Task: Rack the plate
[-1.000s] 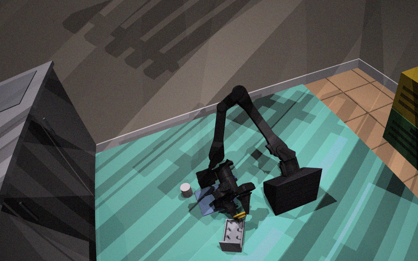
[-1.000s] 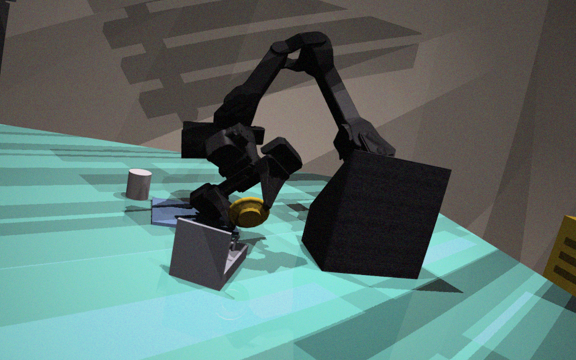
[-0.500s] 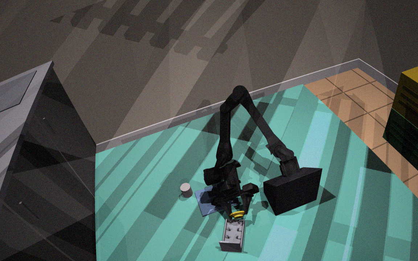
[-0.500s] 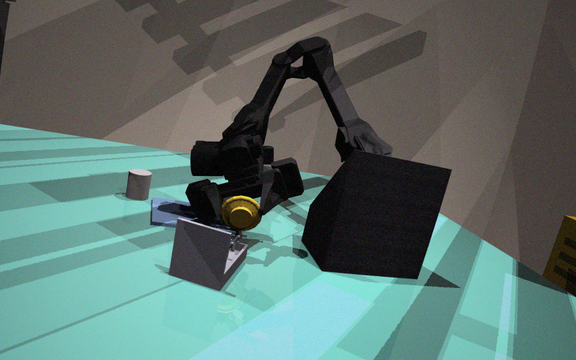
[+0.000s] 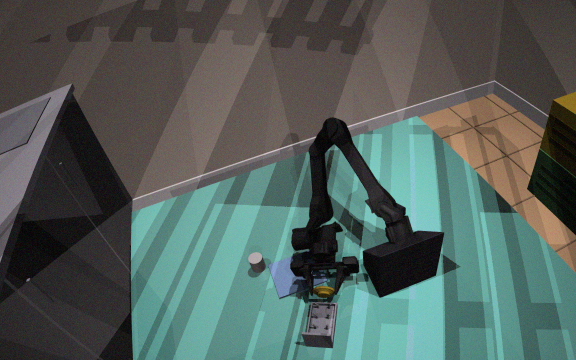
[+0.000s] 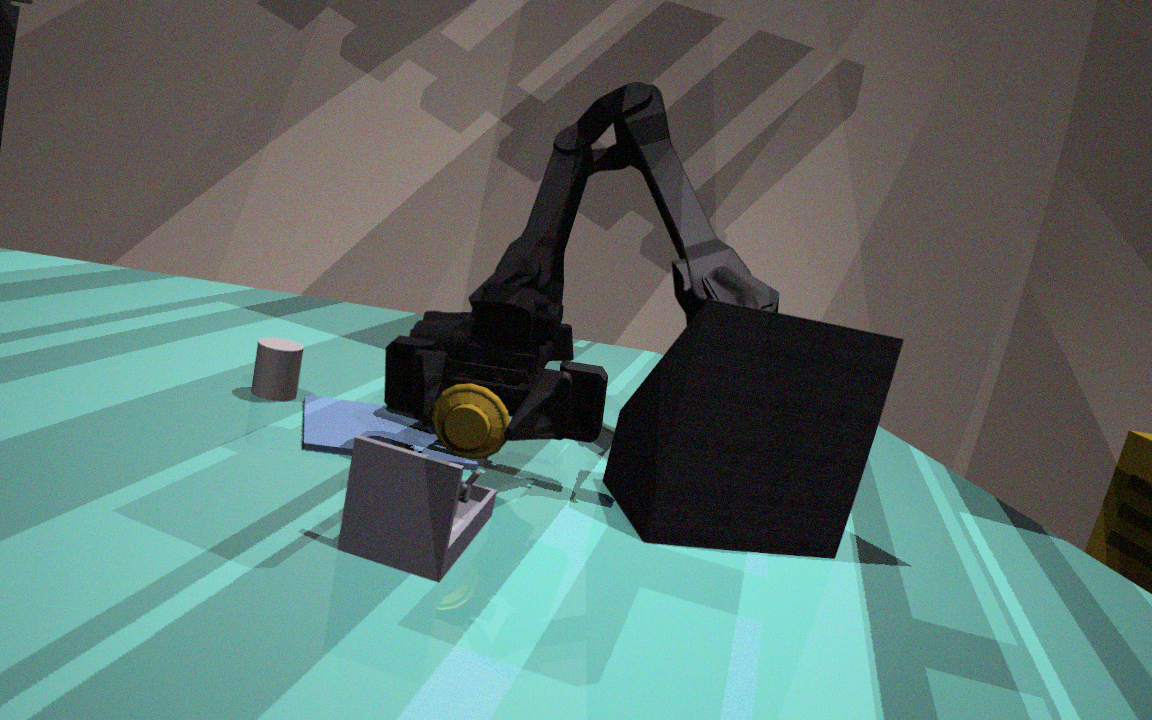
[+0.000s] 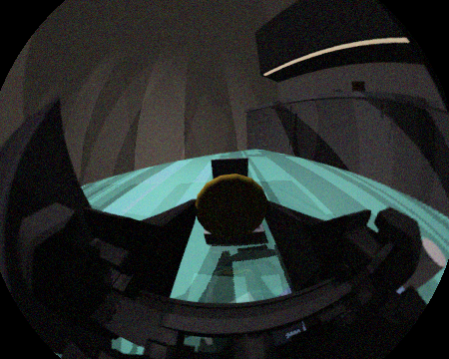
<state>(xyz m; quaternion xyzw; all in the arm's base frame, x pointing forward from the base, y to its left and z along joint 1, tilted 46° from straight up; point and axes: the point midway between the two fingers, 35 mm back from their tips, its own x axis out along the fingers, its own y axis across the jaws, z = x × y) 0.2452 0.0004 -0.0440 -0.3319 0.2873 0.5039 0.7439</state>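
Right now my gripper tip is 30 mm short of the dish rack, 60 mm to the right of it and 40 mm above it. The rest, counted from my gripper tip: blue mat (50 mm ahead, 140 mm to the right, 60 mm below); blue spoon (40 mm behind, 190 mm to the right, 60 mm below); yellow plate (10 mm to the right).
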